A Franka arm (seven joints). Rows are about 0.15 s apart.
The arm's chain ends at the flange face. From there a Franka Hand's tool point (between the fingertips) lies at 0.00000 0.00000 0.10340 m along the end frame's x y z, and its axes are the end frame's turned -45 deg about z.
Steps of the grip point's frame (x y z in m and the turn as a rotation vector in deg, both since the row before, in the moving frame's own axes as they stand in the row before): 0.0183 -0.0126 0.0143 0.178 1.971 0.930; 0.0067 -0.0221 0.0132 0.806 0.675 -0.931; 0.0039 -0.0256 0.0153 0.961 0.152 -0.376; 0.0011 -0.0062 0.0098 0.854 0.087 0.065; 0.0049 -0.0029 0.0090 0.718 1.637 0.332; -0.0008 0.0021 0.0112 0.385 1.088 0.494; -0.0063 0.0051 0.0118 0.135 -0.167 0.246
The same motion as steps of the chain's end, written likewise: 0.0017 -0.0191 0.0144 1.520 1.268 0.930; -0.0107 -0.0185 0.0132 1.047 -0.093 -0.931; -0.0143 -0.0194 0.0153 0.787 -0.572 -0.376; -0.0026 -0.0040 0.0098 0.665 -0.542 0.065; 0.0002 -0.0025 0.0091 1.665 0.650 0.332; 0.0000 0.0039 0.0112 1.042 0.497 0.494; -0.0005 0.0080 0.0118 -0.023 -0.214 0.246
